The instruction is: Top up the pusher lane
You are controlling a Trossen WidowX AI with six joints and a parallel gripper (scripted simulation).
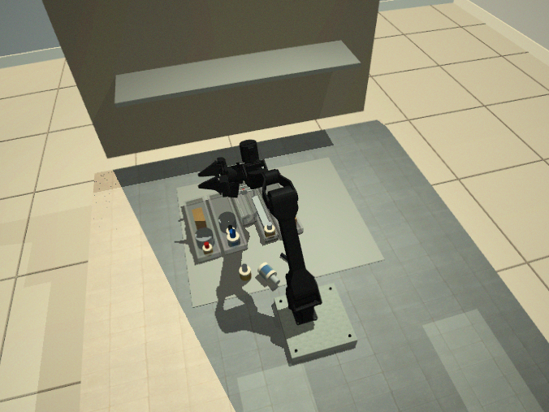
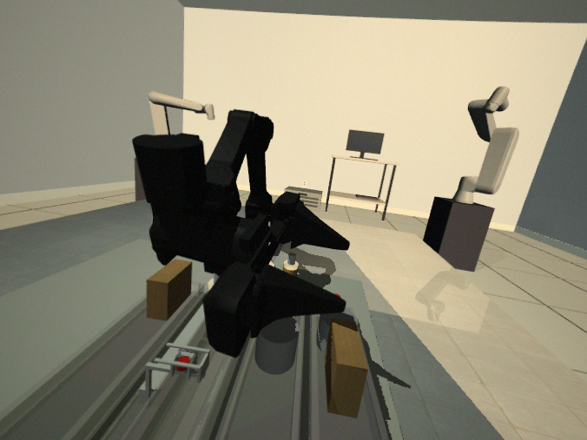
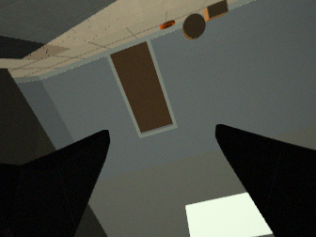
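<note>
Now: the black stick 30 cm behind my gripper tip, 25 cm to the right of it and 18 cm below it. Round my gripper tip: red puck (3 cm ahead, 15 cm to the right, 12 cm below).
</note>
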